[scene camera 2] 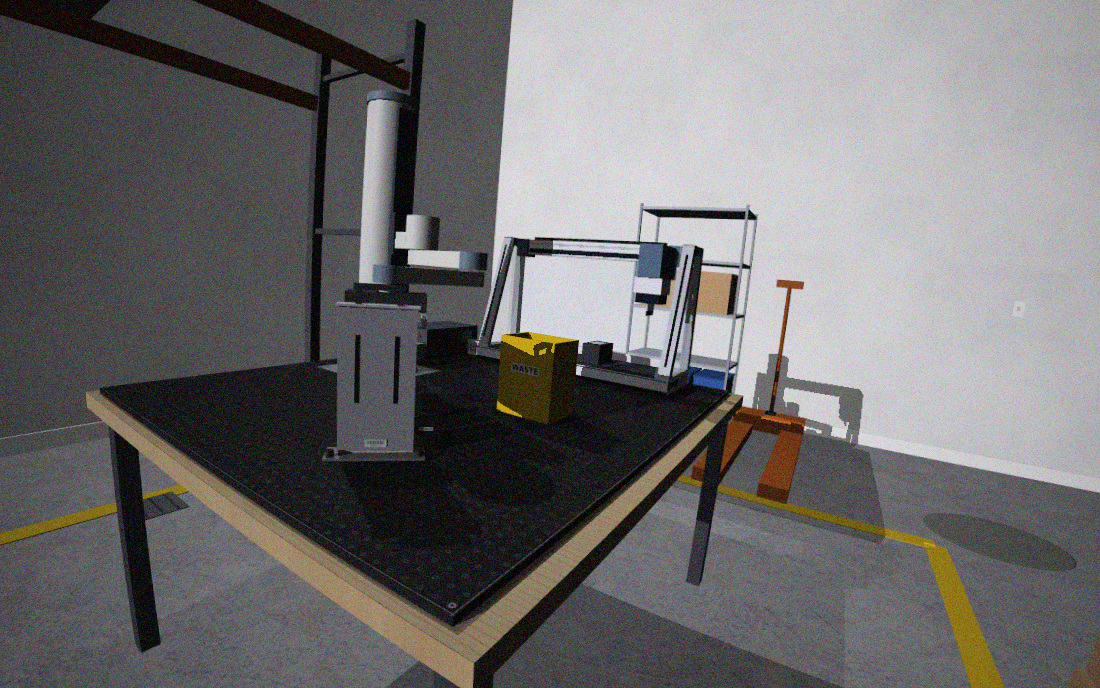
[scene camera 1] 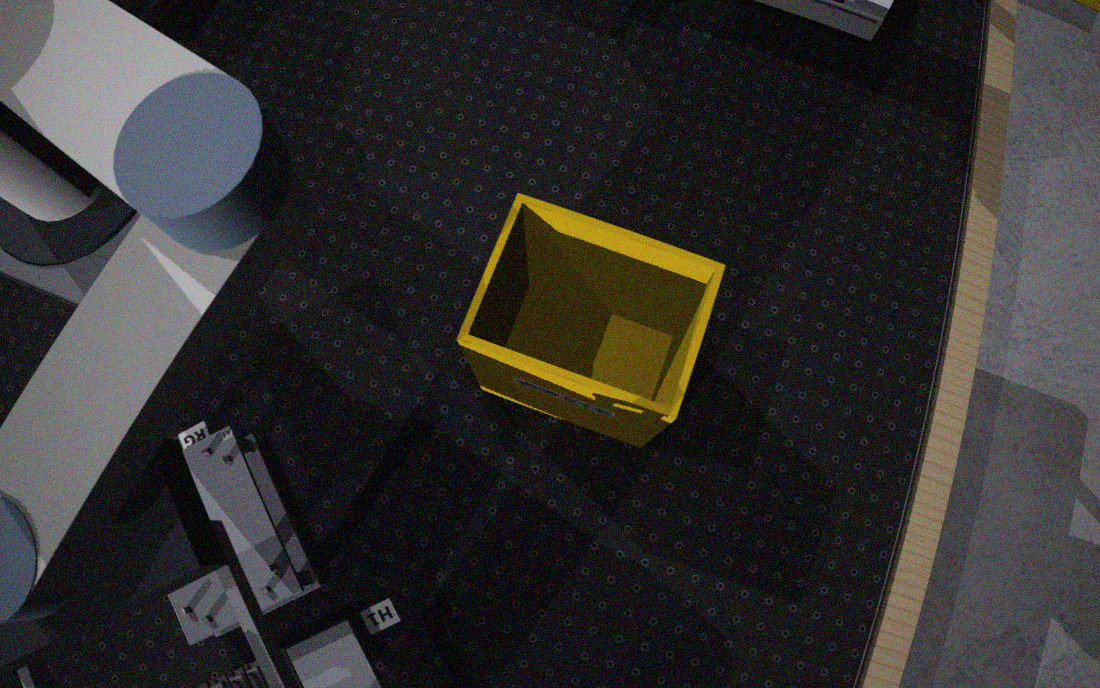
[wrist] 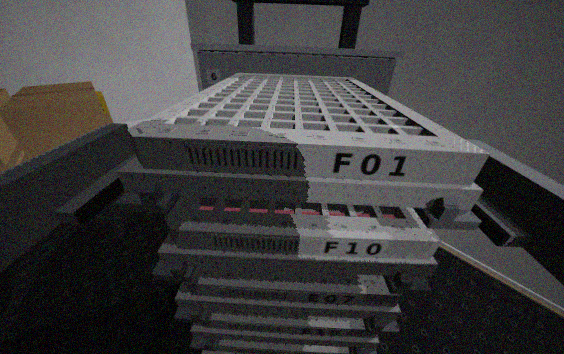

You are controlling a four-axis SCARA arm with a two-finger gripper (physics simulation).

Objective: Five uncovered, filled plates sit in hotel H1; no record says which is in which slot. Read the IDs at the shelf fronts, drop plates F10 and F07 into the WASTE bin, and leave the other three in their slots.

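Places are measured from the arm's base along level axes (x ahead, y left, z up), in millimetres.
Pixels of known places: gripper, fingertip midpoint: (wrist: 290, 150); arm's base, link origin: (scene camera 1: 75, 170).
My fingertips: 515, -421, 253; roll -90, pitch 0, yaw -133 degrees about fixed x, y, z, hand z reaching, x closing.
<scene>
For each thing: its top centre in the pictures, then the offset to it from my fingertips, as dx, dy, dz. "pt": a spot on its surface instead.
- top plate F01, top centre: (wrist: 296, 90) +6, -8, +26
- Plate F10, top centre: (wrist: 295, 146) +6, -8, -2
- Plate E07, top centre: (wrist: 290, 189) +6, -8, -30
- yellow WASTE bin, top centre: (scene camera 1: 594, 300) (scene camera 2: 540, 337) +131, +395, -40
- H1 label, surface spot: (scene camera 1: 379, 614) pt +31, +104, -240
- grey fixture, top centre: (scene camera 1: 203, 535) -131, +120, -170
- RG label, surface spot: (scene camera 1: 193, 435) pt -211, +195, -240
The stack of plates in hotel H1 fills the wrist view. The top plate F01 (wrist: 370, 165) is white with open wells. Plate F10 (wrist: 352, 248) is below it, with reddish wells partly showing. Plate E07 (wrist: 330, 299) is under that, in shadow. The lower shelf fronts are too dark to read, so F07 cannot be made out. My gripper (wrist: 290, 150) is open, its fingers either side of the upper stack with nothing held. The yellow WASTE bin (scene camera 1: 519, 389) (scene camera 2: 527, 393) stands upright on the table, open at the top. The H1 label (scene camera 1: 379, 614) lies at lower centre.
A grey fixture (scene camera 1: 251, 519) lies beside the RG label (scene camera 1: 193, 435). A tall grey slotted stand (scene camera 2: 375, 421) is at the table's near left. A gantry frame (scene camera 2: 687, 324) stands behind the bin. The arm (scene camera 1: 113, 356) reaches over the left side. Cardboard boxes (wrist: 60, 112) show at left.
</scene>
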